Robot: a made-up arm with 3 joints. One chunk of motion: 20 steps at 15 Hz.
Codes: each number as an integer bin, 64 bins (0 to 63) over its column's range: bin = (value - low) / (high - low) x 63, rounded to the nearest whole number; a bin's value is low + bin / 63 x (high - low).
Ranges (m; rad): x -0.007..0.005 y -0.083..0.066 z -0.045..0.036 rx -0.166..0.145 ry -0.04..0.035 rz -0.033..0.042
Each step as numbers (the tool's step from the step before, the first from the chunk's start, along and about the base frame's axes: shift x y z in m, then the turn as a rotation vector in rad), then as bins.
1 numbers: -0.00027 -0.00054 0.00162 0.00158 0.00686 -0.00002
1 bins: 35 35 36 34 39 28
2 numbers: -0.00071 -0.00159 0.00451 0.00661 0.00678 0.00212
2 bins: 33 34 39 35 39 30
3 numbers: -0.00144 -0.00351 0.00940 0.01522 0.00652 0.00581
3 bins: 29 34 42 37 39 33
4 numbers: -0.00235 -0.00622 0.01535 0.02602 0.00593 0.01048
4 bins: 24 32 47 39 39 37
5 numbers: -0.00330 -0.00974 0.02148 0.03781 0.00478 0.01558
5 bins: 19 31 52 41 38 41
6 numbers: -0.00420 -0.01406 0.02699 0.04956 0.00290 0.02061
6 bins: 15 29 56 44 36 45
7 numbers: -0.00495 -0.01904 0.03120 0.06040 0.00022 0.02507
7 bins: 11 27 59 46 34 49
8 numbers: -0.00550 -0.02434 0.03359 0.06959 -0.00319 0.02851
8 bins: 8 25 61 48 31 52
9 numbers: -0.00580 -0.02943 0.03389 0.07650 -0.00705 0.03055
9 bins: 6 23 61 49 28 53
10 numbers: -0.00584 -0.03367 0.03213 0.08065 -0.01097 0.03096
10 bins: 6 21 60 50 24 54
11 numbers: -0.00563 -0.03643 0.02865 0.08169 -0.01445 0.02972
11 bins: 7 20 57 50 21 53
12 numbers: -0.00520 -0.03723 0.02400 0.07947 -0.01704 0.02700
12 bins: 9 19 54 50 19 50
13 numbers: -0.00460 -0.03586 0.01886 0.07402 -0.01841 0.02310
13 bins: 13 20 50 49 18 47
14 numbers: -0.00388 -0.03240 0.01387 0.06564 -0.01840 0.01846
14 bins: 16 21 46 47 18 43
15 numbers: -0.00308 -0.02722 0.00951 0.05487 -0.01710 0.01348
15 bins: 21 24 42 45 19 39
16 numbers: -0.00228 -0.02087 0.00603 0.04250 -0.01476 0.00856
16 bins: 25 26 40 42 21 35
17 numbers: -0.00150 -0.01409 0.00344 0.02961 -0.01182 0.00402
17 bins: 29 29 38 40 24 31
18 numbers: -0.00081 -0.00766 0.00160 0.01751 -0.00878 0.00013
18 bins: 32 32 36 37 26 28
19 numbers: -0.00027 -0.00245 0.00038 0.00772 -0.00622 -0.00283
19 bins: 35 34 35 35 28 25
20 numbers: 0.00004 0.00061 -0.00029 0.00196 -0.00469 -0.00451
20 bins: 37 35 35 34 30 24
